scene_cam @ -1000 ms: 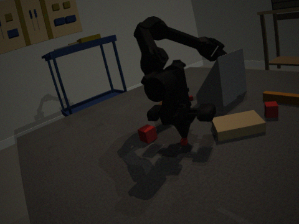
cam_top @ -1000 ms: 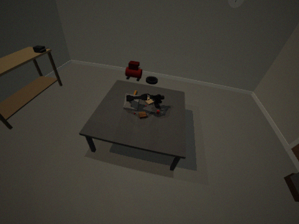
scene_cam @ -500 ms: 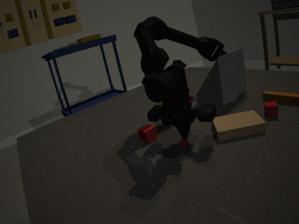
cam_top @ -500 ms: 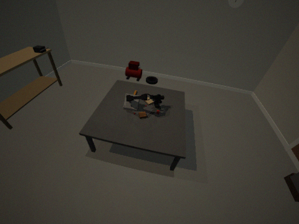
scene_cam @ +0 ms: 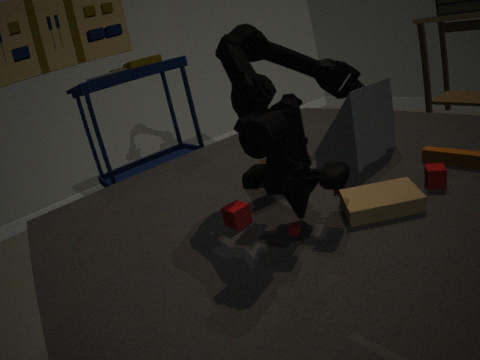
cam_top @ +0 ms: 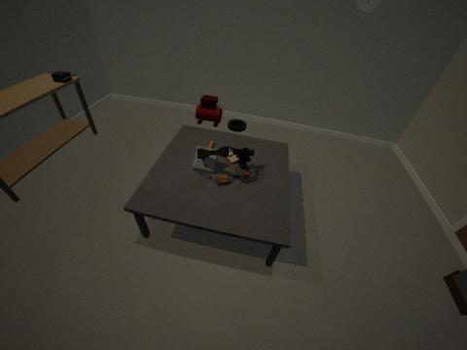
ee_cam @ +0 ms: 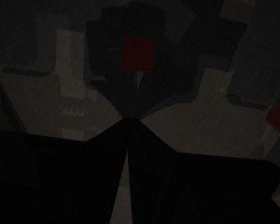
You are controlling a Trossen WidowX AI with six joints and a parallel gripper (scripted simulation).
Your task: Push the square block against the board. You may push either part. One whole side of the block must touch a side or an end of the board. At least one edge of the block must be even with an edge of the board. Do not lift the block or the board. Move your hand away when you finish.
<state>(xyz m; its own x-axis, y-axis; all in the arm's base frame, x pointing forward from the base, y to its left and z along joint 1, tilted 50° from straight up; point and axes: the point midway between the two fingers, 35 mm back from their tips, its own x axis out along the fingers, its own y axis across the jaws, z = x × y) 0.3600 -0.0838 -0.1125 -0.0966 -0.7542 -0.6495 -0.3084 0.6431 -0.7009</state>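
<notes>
The brown square block lies 15 cm behind my gripper tip, 20 cm to the right of it and 1 cm above it. From my gripper tip the other things lie so: orange bar: 34 cm behind, 24 cm to the left, 1 cm above; then tan board: 10 cm behind, 12 cm to the left, 1 cm above.
</notes>
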